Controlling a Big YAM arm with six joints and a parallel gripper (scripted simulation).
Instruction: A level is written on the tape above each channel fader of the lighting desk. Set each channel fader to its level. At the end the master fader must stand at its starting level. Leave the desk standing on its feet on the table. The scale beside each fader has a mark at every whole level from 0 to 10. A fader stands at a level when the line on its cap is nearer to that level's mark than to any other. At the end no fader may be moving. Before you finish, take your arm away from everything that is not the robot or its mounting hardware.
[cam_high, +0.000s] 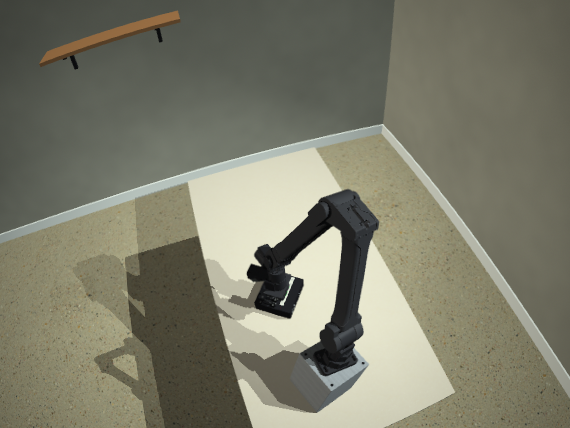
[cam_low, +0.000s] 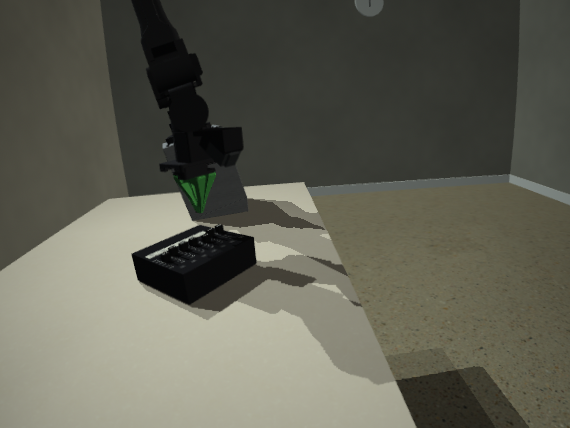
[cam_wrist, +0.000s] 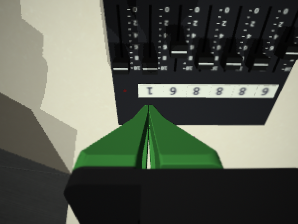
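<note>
The master fader cap lies 3 cm to the left of my hand and 4 cm below it. From my hand the other things lie so: channel 2 fader 8 cm ahead, 4 cm to the right, 4 cm below; channel 1 fader cap 10 cm ahead, 5 cm to the right, 4 cm below.
</note>
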